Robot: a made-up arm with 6 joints.
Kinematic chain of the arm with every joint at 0, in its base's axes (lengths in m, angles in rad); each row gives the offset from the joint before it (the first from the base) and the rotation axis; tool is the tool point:
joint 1: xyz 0 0 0.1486 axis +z
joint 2: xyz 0 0 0 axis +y
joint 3: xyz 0 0 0.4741 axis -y
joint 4: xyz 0 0 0 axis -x
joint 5: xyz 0.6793 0 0 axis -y
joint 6: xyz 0 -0.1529 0 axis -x
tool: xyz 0 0 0
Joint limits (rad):
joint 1: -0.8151..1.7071
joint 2: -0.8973..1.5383
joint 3: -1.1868..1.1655
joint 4: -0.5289..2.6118
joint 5: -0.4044..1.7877
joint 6: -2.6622..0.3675
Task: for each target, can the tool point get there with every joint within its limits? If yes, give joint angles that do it. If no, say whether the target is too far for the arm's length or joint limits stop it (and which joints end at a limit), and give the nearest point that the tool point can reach.
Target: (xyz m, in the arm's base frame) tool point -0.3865 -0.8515 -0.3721
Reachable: no: joint limits stop it (at a limit: joint 1) | nearest point 0.1319 -0.3630 -0.3721 | short by 0.712 m
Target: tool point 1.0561 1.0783 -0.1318
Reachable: no: too far | nearest point 0.8000 0.8168 -0.0273 | short by 0.381 m
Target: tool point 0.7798 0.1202 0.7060
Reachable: yes | joints 0.3473 0.2153 0.3355 0.0845 1.5675 -1.8508
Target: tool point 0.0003 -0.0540 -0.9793
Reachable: no: joint limits stop it (at a limit: joint 1, joint 2) | nearest point 0.1402 -0.1793 -0.4866 | short by 0.527 m
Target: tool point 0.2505 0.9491 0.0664
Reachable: yes | joints 1.4560 0.9605 0.3250 0.4119 0.7832 -0.4997
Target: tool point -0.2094 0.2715 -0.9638
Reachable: no: joint limits stop it (at a limit: joint 1, joint 2) | nearest point -0.1519 0.3500 -0.5164 | short by 0.458 m
